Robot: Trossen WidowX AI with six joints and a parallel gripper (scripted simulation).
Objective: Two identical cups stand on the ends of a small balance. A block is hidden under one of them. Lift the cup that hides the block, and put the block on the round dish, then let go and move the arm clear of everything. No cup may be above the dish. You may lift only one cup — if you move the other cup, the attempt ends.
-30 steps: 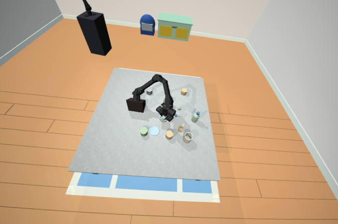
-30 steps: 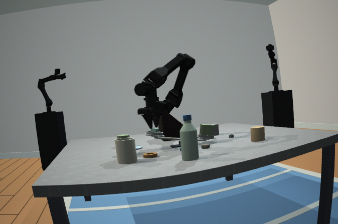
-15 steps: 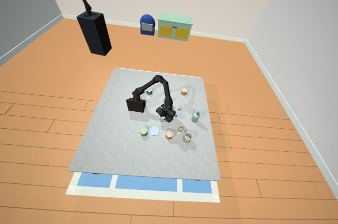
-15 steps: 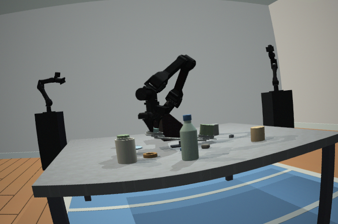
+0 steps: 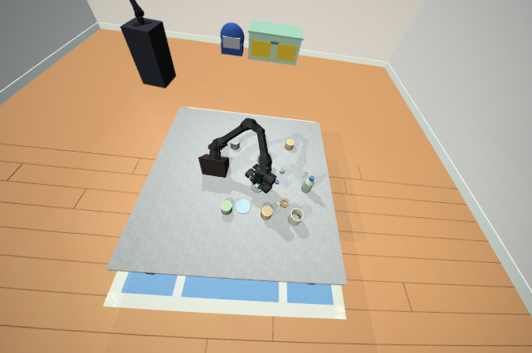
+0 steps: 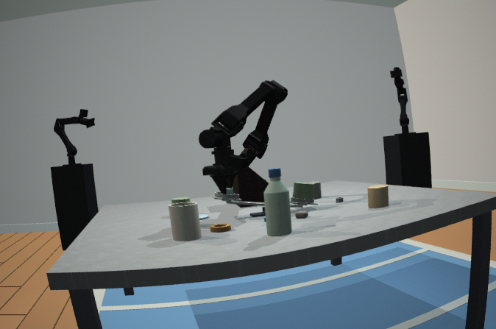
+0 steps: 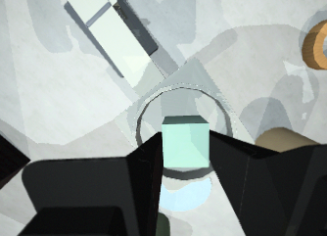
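Now: gripper tip 7 cm past the pale blue round dish, 12 cm to the left of it and 8 cm above it. From my gripper tip the other things lie so: blue piece: 13 cm ahead, 11 cm to the left, 8 cm below; block: 1 cm above; small balance: 12 cm to the left, 6 cm below.
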